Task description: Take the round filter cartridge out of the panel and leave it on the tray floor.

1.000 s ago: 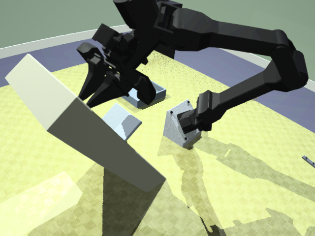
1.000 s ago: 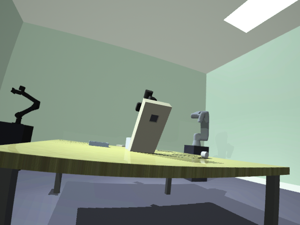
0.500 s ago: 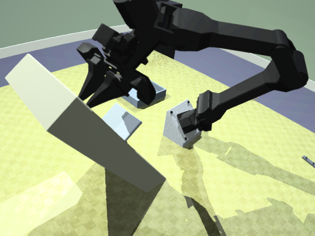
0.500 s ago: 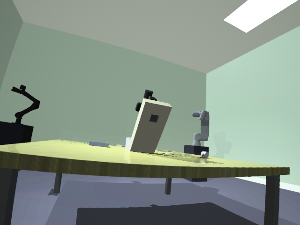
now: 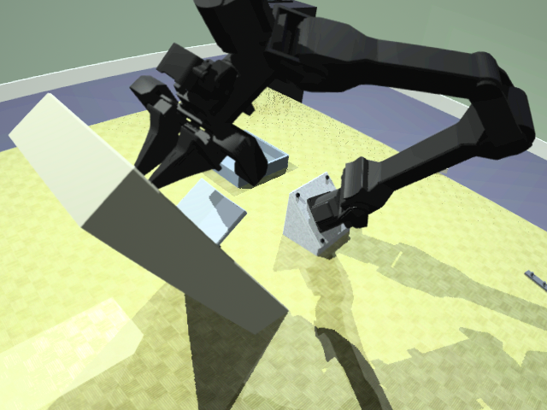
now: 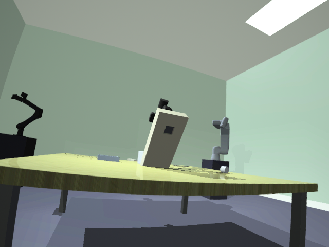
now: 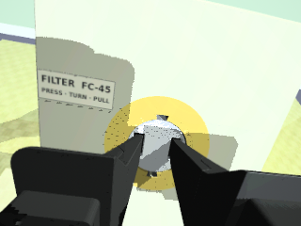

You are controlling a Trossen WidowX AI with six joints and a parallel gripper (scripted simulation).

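My gripper tip is 1 cm short of the round filter cartridge and 1 cm above it. Also, from my gripper tip: cream service panel 8 cm below, 4 cm behind; tray 40 cm behind, 30 cm to the right, 24 cm below.
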